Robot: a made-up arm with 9 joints.
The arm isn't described. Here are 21 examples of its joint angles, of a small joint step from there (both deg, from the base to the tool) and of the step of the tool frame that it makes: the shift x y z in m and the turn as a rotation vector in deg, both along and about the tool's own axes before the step.
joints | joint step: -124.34 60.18 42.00 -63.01 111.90 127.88 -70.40 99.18 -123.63 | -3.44 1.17 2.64 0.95 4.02 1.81 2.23 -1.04 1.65
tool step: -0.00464 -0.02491 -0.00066 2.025 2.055 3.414
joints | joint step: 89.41 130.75 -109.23 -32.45 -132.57 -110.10 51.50 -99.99 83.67 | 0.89 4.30 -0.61 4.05 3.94 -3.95 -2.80 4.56 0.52
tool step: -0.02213 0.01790 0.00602 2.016 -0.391 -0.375
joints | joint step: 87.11 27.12 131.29 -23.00 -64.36 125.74 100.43 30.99 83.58 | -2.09 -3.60 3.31 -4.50 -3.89 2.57 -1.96 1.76 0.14
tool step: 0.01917 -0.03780 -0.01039 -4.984 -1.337 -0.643
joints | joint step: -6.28 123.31 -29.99 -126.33 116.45 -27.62 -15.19 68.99 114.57 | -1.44 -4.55 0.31 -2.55 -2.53 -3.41 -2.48 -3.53 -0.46
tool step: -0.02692 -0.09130 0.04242 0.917 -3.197 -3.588
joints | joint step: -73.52 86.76 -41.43 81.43 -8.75 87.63 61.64 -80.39 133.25 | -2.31 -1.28 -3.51 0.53 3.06 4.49 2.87 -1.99 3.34
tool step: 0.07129 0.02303 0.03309 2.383 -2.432 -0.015
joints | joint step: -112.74 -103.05 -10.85 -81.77 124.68 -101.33 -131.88 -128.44 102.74 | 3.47 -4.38 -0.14 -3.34 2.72 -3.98 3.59 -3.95 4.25
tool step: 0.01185 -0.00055 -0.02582 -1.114 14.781 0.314
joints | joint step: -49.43 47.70 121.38 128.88 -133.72 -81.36 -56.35 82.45 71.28 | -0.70 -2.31 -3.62 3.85 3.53 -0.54 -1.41 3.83 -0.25
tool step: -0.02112 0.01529 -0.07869 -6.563 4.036 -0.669
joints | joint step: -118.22 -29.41 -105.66 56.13 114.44 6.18 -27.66 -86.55 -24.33 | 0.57 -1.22 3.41 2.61 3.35 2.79 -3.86 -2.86 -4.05
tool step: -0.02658 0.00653 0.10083 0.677 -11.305 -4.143
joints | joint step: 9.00 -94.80 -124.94 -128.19 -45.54 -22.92 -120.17 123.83 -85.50 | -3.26 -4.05 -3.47 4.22 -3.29 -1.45 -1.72 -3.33 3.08
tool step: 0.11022 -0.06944 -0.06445 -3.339 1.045 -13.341
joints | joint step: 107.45 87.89 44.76 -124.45 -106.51 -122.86 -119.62 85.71 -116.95 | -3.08 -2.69 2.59 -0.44 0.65 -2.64 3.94 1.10 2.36
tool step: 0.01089 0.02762 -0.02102 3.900 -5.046 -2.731
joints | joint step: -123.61 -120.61 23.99 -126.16 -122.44 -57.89 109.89 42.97 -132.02 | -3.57 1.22 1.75 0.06 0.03 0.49 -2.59 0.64 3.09
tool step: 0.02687 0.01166 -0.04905 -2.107 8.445 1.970
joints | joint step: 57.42 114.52 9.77 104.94 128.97 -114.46 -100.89 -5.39 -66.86 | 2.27 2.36 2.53 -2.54 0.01 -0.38 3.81 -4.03 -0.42
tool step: 0.04447 0.00673 -0.00668 5.566 3.719 0.314
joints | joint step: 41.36 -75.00 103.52 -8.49 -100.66 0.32 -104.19 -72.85 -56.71 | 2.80 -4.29 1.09 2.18 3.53 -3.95 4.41 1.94 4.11
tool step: -0.01469 0.05153 -0.00952 6.881 7.757 2.893
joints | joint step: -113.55 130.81 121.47 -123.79 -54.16 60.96 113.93 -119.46 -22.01 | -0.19 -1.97 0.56 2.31 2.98 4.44 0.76 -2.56 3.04
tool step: -0.01545 -0.00327 -0.01625 -0.104 -2.762 1.208
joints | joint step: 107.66 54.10 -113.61 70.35 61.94 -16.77 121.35 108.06 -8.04 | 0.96 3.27 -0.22 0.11 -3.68 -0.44 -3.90 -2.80 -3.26
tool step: -0.02917 0.01359 -0.01039 3.419 -0.158 0.073
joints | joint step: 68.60 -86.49 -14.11 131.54 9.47 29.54 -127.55 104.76 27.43 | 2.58 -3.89 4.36 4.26 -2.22 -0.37 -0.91 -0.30 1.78
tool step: -0.02681 -0.02658 -0.04675 -1.868 4.123 0.148
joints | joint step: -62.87 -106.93 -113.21 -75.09 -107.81 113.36 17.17 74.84 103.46 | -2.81 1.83 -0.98 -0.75 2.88 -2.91 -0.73 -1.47 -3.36
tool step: -0.00575 0.04358 0.02205 0.202 -5.226 3.744
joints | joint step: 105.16 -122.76 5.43 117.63 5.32 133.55 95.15 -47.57 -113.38 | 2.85 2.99 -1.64 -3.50 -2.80 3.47 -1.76 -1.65 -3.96
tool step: -0.02184 0.00480 0.01803 -2.504 -7.559 0.476
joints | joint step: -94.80 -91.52 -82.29 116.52 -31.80 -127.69 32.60 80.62 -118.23 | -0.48 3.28 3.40 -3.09 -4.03 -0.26 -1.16 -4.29 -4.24
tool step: 0.03784 -0.02553 0.03536 -2.621 -3.415 -0.899
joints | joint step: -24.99 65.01 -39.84 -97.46 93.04 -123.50 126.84 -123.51 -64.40 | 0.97 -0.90 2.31 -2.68 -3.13 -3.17 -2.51 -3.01 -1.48
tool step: 0.03804 -0.04385 0.02635 2.694 1.557 -4.909
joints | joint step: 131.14 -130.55 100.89 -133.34 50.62 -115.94 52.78 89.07 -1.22 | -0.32 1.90 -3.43 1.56 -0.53 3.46 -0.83 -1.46 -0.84
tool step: -0.00092 -0.05953 0.01068 -1.270 1.724 -3.108
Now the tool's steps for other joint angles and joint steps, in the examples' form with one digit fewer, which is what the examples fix.
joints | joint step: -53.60 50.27 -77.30 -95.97 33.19 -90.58 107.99 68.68 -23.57 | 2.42 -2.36 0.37 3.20 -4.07 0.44 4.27 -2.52 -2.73
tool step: -0.0139 -0.0122 0.0585 2.73 -6.03 5.16
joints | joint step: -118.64 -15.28 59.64 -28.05 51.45 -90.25 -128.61 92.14 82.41 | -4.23 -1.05 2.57 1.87 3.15 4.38 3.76 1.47 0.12
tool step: 0.0424 0.0013 0.0131 2.65 -2.05 -1.40
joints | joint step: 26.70 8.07 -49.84 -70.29 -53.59 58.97 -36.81 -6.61 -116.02 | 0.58 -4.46 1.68 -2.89 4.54 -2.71 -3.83 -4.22 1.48
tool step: 0.0551 0.0342 -0.0006 -7.40 2.74 5.01
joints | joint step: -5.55 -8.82 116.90 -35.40 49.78 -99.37 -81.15 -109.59 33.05 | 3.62 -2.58 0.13 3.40 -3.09 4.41 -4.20 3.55 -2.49
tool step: -0.0779 0.0087 0.0267 -0.32 -8.71 4.90
